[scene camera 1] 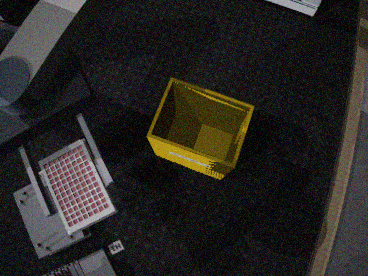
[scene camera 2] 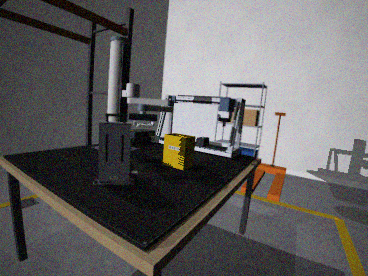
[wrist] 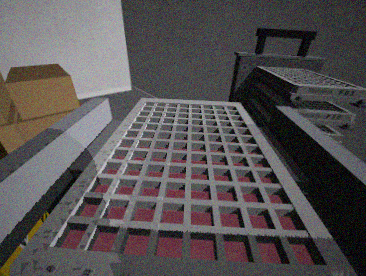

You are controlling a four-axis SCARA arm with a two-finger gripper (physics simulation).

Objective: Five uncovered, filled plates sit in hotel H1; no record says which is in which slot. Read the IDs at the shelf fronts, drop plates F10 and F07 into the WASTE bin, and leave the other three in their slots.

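Frame: origin at the arm's base, x back, y right, z up, level; centimetres.
Seen in the pictures: gripper, fingertip midpoint: (scene camera 1: 80, 199) (scene camera 2: 144, 124) (wrist: 189, 117).
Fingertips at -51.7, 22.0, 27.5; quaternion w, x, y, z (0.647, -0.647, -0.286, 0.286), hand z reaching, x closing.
A point is followed by its place in that frame, as x, y, z.
My gripper (scene camera 1: 69, 172) (wrist: 189, 117) {-51.7, 22.0, 27.5} is shut on a plate with pinkish-red wells (scene camera 1: 77, 187) {-50.3, 20.5, 26.8} (wrist: 192, 200) {-47.2, 18.1, 27.2}. The plate is level between the two long fingers, uncovered; its front ID does not show. In scene camera 1 it hangs left of the yellow WASTE bin (scene camera 1: 189, 159) {-64.5, 8.5, 13.4} (scene camera 2: 178, 152) {-68.1, 8.5, 11.6}, apart from it. No plate shows on the visible part of the bin floor. Part of hotel H1 (scene camera 1: 100, 263) {-52.7, 36.6, 2.0} shows at the bottom left, beside its H1 tag (scene camera 1: 116, 247) {-54.9, 31.8, 1.3}. In the wrist view a rack at the right holds a plate (wrist: 320, 87) {-48.6, 37.7, 27.8}, whose ID starts with F0, above further shelves.
A grey low stand (scene camera 1: 37, 220) {-36.7, 32.1, 7.3} lies partly under the held plate in scene camera 1. A dark grey tower (scene camera 2: 115, 155) {-59.4, 48.9, 14.5} stands left of the bin in scene camera 2. A white gantry machine (scene camera 2: 195, 99) {-38.4, -62.3, 48.4} stands behind the bin. Cardboard boxes (wrist: 42, 92) show at left.
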